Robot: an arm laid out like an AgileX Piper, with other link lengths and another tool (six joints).
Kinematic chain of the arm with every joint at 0, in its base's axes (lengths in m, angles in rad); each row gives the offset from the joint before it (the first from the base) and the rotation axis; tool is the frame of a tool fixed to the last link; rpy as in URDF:
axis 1: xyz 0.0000 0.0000 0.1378 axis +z
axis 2: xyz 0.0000 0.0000 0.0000 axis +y
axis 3: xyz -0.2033 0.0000 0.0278 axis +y
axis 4: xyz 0.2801 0.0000 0.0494 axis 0.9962 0 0.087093
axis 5: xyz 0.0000 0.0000 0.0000 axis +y
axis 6: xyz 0.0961 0.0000 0.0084 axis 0.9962 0 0.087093
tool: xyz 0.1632 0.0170 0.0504 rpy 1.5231 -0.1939 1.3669
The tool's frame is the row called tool.
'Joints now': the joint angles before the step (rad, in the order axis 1, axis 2, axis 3, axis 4, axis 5, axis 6). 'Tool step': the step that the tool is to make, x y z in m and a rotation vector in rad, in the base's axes. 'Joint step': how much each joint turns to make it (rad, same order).
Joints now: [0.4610 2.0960 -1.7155 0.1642 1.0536 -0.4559]
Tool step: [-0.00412 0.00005 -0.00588 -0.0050 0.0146 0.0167]
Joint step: [0.0000 0.0117 0.0000 0.0059 0.0063 -0.0180]
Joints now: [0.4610 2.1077 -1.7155 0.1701 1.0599 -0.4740]
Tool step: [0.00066 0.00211 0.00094 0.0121 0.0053 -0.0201]
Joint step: [0.0000 0.0000 0.0001 0.0103 -0.0034 0.0170]
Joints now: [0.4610 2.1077 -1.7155 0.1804 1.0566 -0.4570]
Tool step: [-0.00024 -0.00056 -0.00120 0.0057 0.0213 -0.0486]
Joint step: [0.0000 0.0021 0.0001 0.0040 0.0065 0.0503]
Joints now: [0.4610 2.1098 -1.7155 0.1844 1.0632 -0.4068]
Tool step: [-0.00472 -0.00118 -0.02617 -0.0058 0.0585 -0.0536]
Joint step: [0.0000 0.0576 -0.0004 0.0134 -0.0105 0.0488]
